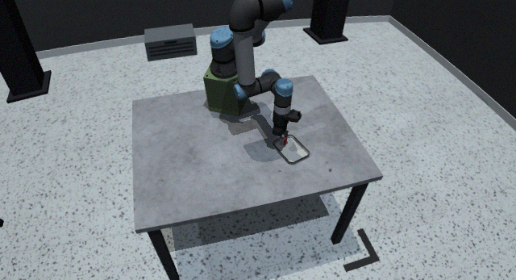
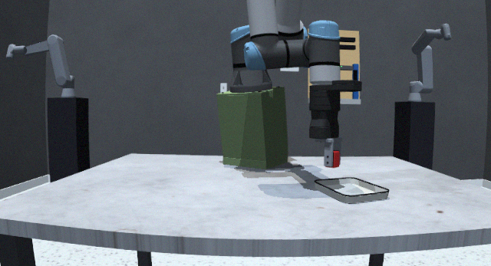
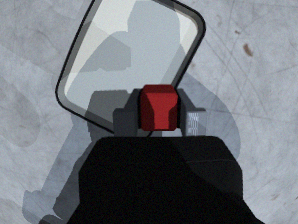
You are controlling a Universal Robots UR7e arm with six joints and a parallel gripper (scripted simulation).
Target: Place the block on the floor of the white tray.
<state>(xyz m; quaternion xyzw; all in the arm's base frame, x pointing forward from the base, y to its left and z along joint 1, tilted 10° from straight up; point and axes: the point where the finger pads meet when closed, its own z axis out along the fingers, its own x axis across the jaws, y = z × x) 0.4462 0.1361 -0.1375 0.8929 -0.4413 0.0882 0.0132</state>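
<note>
My gripper is now 1 cm short of the white tray, 5 cm to the right of it and 7 cm above it. The rest, counted from my hand: red block: right at my hand.
</note>
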